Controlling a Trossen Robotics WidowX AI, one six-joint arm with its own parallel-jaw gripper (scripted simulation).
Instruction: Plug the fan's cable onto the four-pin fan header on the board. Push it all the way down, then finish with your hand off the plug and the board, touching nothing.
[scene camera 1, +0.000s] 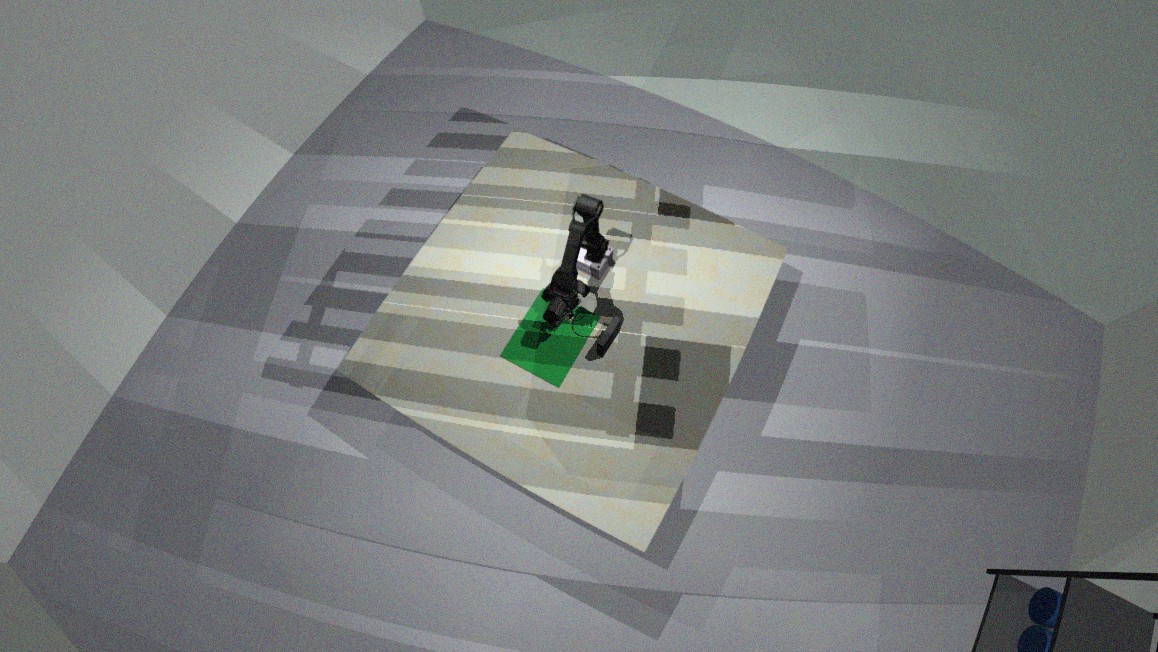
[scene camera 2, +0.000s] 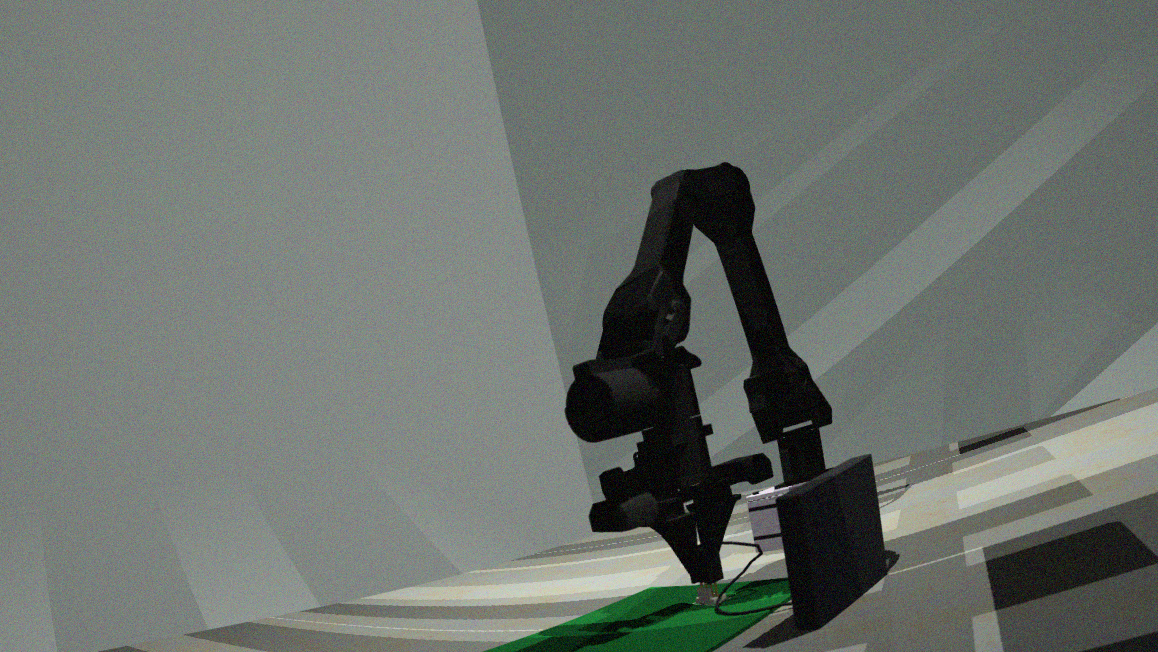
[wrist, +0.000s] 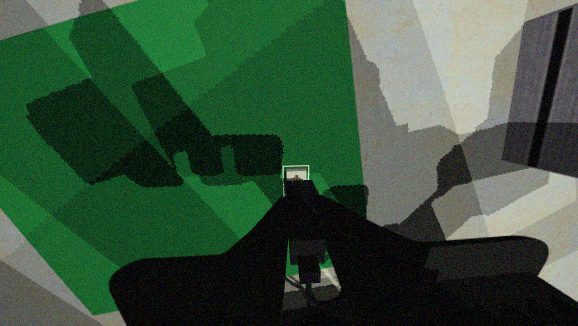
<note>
In view: the gripper (scene camera 2: 702, 571), a dark fan plug (scene camera 2: 710, 570), a green board (scene camera 1: 536, 346) and a dark fan (scene camera 2: 831, 529).
The gripper also shows in the wrist view (wrist: 301, 202). The dark fan plug also shows in the wrist view (wrist: 307, 217). The green board is seen too in the wrist view (wrist: 136, 136).
</note>
